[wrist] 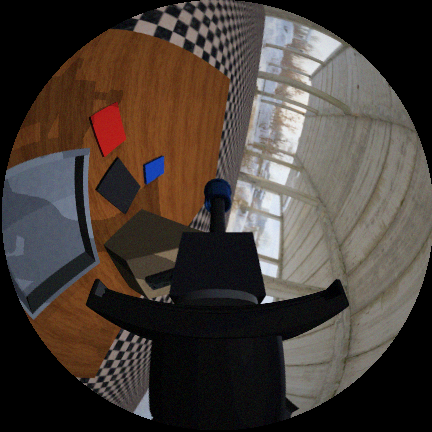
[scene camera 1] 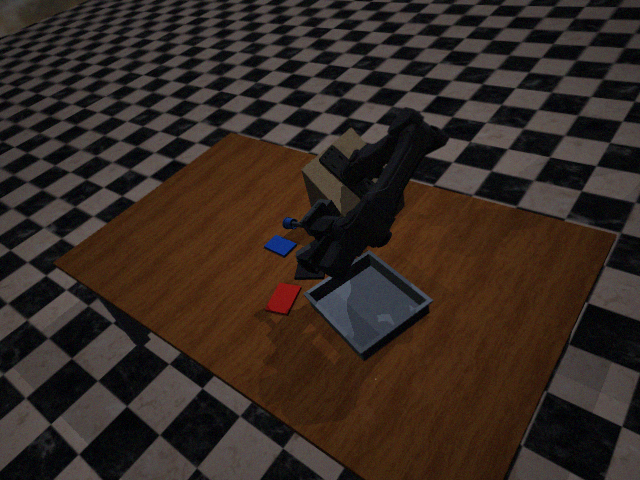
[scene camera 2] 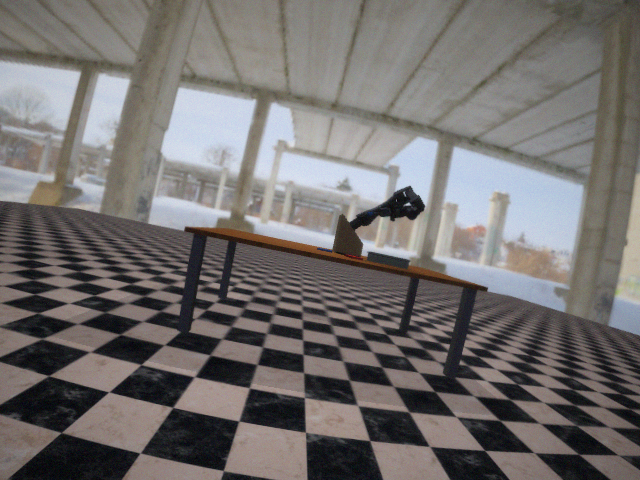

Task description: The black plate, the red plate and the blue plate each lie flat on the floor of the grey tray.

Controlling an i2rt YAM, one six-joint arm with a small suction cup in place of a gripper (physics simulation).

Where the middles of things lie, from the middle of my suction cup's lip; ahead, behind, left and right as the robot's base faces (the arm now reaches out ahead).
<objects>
I see my suction cup 6 cm short of the red plate [scene camera 1: 285, 295], 6 cm to the left of it and 25 cm above it. From my suction cup the other things lie so: grey tray [scene camera 1: 373, 304]: 2 cm behind, 17 cm to the left, 23 cm below; black plate [wrist: 117, 185]: 9 cm behind, 6 cm to the right, 25 cm below.
</objects>
